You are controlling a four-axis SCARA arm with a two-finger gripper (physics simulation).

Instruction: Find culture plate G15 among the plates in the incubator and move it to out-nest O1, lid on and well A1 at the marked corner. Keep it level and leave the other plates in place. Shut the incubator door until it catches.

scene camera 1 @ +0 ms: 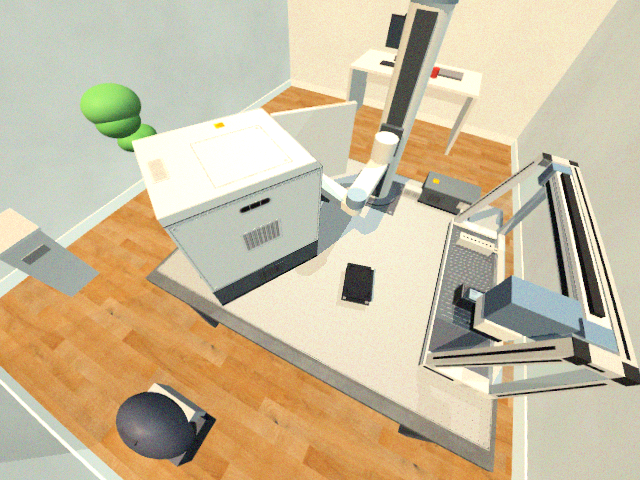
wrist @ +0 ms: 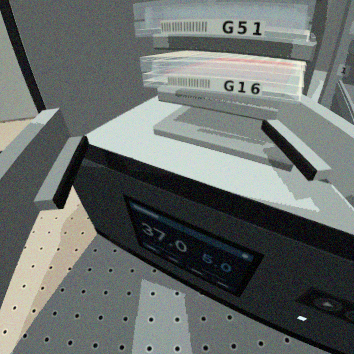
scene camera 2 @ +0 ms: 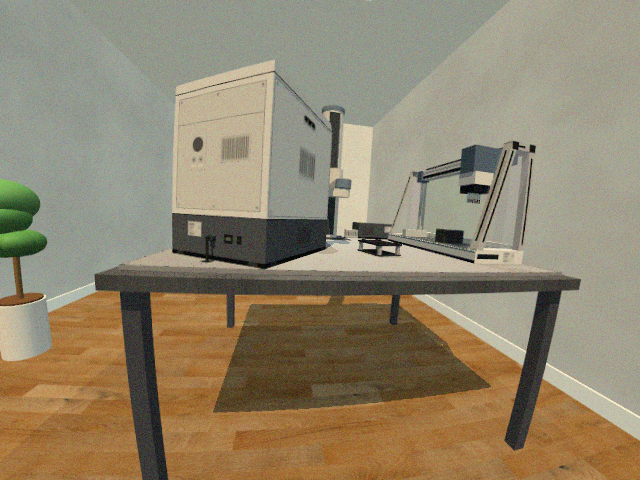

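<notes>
The incubator (scene camera 1: 242,206) (scene camera 2: 222,155) (wrist: 200,170) stands with its door (scene camera 1: 323,131) swung open. In the wrist view, a clear plate labelled G16 (wrist: 225,80) sits on a low shelf, and a plate labelled G51 (wrist: 225,25) sits above it. No label reading G15 shows. My gripper (wrist: 176,114) is open and empty, its fingers apart in front of the incubator's lower front, below and short of plate G16. A black raised stand (scene camera 1: 357,283) (scene camera 2: 379,244) is on the bench; no O1 label or corner mark is readable. The scene views mostly hide my gripper behind the incubator.
The arm's column (scene camera 1: 410,72) (scene camera 2: 336,149) rises behind the bench (scene camera 1: 310,330) (scene camera 2: 336,283). A framed pipetting machine (scene camera 1: 516,346) (scene camera 2: 480,180) stands to the right, and a dark grey box (scene camera 1: 449,192) (scene camera 2: 371,228) stands near the column. The incubator's display (wrist: 192,245) faces the gripper.
</notes>
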